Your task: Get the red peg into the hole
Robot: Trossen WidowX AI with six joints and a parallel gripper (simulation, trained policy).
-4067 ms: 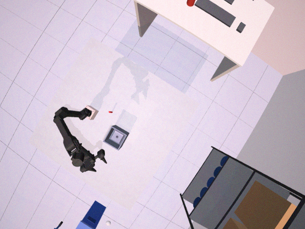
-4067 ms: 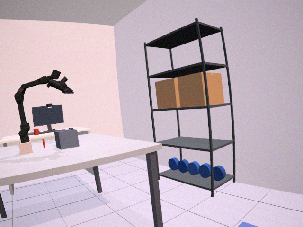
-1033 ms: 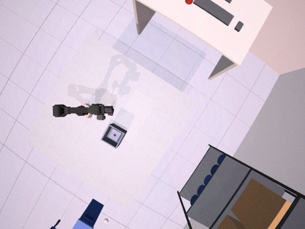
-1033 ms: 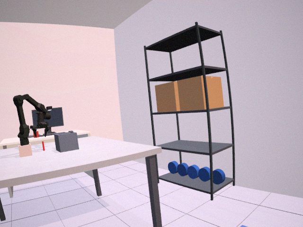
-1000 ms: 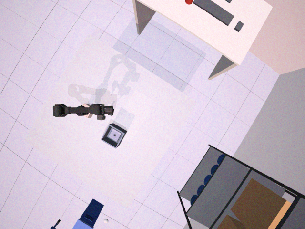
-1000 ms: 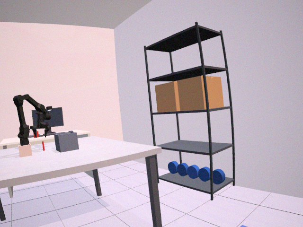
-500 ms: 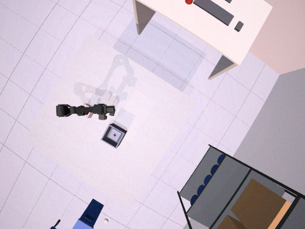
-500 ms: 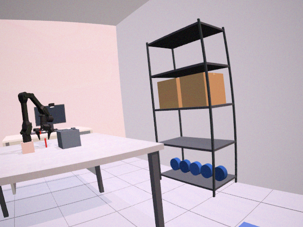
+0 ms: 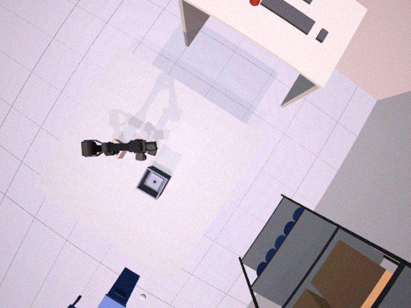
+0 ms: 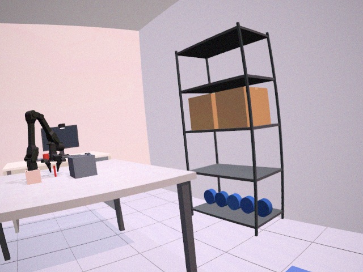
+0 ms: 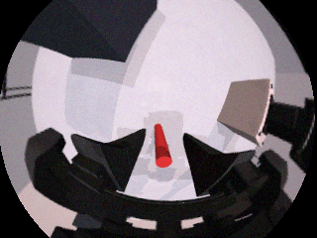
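The red peg lies 10 mm ahead of my gripper tip and 10 mm above it. Round my gripper tip: plate 160 mm ahead, 180 mm to the right, 10 mm above.
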